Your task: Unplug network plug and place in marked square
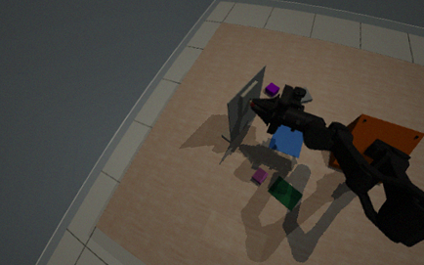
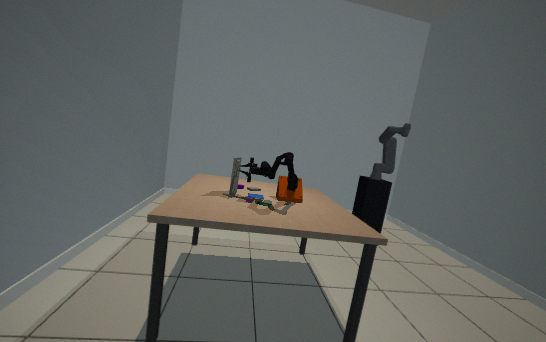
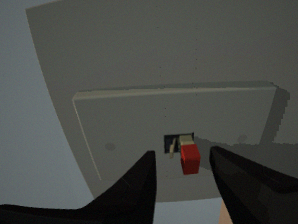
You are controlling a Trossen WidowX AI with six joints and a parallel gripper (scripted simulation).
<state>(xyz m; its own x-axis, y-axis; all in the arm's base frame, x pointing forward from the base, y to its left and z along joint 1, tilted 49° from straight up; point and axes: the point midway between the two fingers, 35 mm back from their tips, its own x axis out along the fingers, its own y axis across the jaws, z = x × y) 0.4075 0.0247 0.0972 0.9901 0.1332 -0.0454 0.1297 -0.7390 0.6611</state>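
The blue marked square lies 16 cm behind my gripper tip, 4 cm to the right of it and 21 cm below it. Also, from my gripper tip: red plug: 1 cm ahead; green block: 23 cm behind, 16 cm to the left, 21 cm below; grey upright panel: 3 cm ahead, 1 cm to the right, 8 cm below.
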